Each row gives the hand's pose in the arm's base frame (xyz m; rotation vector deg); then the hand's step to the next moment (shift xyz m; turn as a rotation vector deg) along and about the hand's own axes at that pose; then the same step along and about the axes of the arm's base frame.
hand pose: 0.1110 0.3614 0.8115 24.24 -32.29 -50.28
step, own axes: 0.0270 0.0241 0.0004 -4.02 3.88 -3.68
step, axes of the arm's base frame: 0.0279 -0.0081 0.0215 2.54 5.92 -1.83
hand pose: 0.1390 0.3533 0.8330 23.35 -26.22 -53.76
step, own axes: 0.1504 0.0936 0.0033 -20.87 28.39 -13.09
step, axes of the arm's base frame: 0.1376 -0.0769 0.0809 15.45 34.27 -0.18
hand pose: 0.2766 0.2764 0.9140 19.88 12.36 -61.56
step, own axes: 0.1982 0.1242 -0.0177 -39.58 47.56 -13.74
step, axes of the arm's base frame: 0.2017 -0.1023 -0.0620 23.78 58.08 8.83
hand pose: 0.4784 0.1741 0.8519 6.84 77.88 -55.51
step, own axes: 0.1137 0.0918 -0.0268 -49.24 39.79 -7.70
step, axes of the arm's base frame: 0.0273 0.0149 -0.1453 24.36 54.61 22.17
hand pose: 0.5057 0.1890 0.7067 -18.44 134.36 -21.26
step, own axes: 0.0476 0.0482 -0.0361 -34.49 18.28 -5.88
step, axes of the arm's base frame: -0.0647 0.0350 -0.0219 17.89 29.45 19.26
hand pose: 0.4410 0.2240 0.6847 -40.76 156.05 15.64
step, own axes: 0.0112 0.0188 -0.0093 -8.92 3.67 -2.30
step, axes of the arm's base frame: -0.0210 0.0088 0.0068 4.97 6.51 5.60
